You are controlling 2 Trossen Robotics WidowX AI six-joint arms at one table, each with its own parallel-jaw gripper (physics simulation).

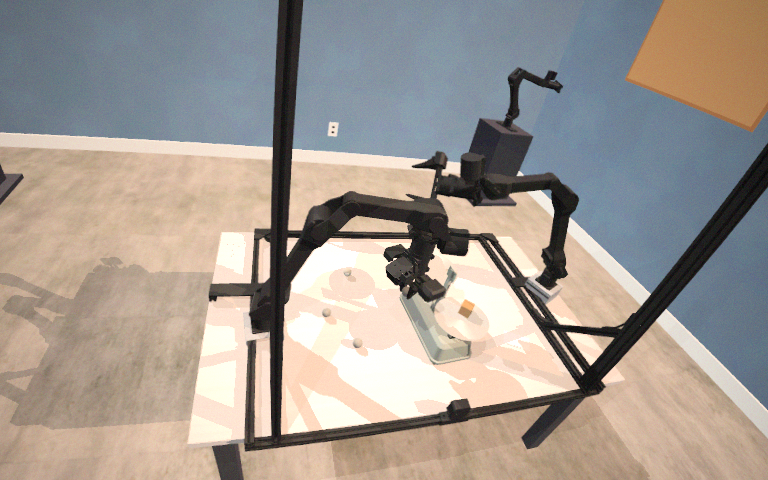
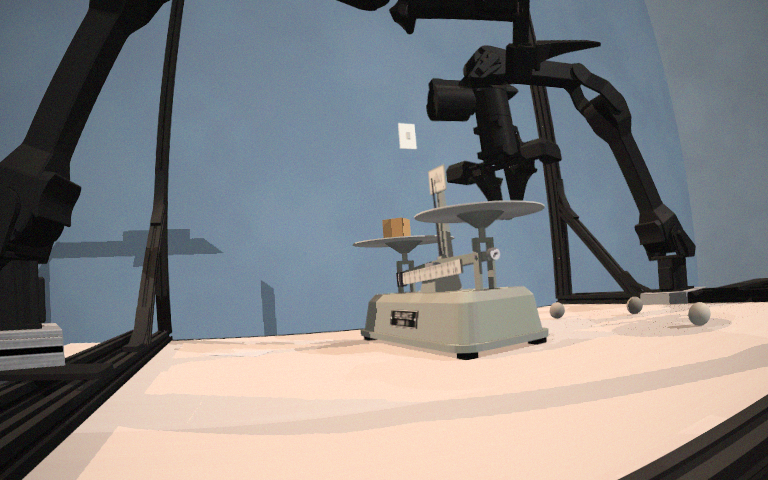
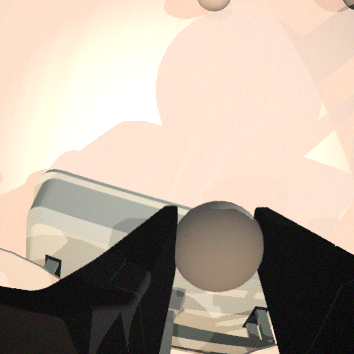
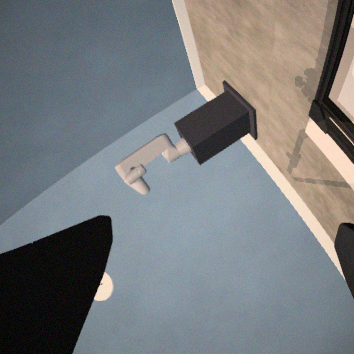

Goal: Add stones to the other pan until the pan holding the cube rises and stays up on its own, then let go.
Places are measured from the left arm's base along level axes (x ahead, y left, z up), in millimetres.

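Where they show: left gripper, fingertip midpoint: [image 1: 404,294] [image 2: 509,218] [image 3: 215,218]; right gripper, fingertip midpoint: [image 1: 408,180] [image 2: 603,3] [image 4: 230,233]; left arm's base at its link origin: [image 1: 263,323] [image 2: 673,290]; right arm's base at its link origin: [image 1: 545,282] [image 2: 6,328].
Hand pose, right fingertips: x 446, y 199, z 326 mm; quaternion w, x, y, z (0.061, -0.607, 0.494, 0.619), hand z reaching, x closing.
Note:
Each offset is from my right fingertips to the top centre of the thing. "pt": to the spot under its first point.
A grey-green balance scale @[dx +45, dy -285, dz -114 mm] [image 1: 435,339] [image 2: 454,316] [image 3: 88,207] stands on the table. A small brown cube @[dx +62, dy -365, dz -173 mm] [image 1: 467,309] [image 2: 396,228] sits on its lower pan @[dx +43, dy -380, dz -203 mm] [image 1: 454,329] [image 2: 373,242]. The other pan @[pt dx +21, dy -142, dz -193 mm] [image 2: 525,207] is empty and stands higher. My left gripper [image 1: 412,286] [image 2: 504,192] [image 3: 215,218] is shut on a round grey stone @[dx -91, dy -292, dz -155 mm] [image 3: 219,246] and hangs just above the raised pan. My right gripper [image 1: 422,181] [image 4: 230,233] is open and empty, high above the table's far edge, facing the wall.
Three loose stones @[dx -154, dy -21, dz -320 mm] [image 1: 348,272] @[dx -265, dy -184, dz -320 mm] [image 1: 326,311] @[dx -207, dy -308, dz -320 mm] [image 1: 357,342] lie on the table to the left of the scale; one stone @[pt dx -196, dy -300, dz -332 mm] [image 2: 556,310] shows beside the base. A black frame [image 1: 282,190] surrounds the table. A dark box [image 1: 500,145] [image 4: 214,123] with a small arm stands behind.

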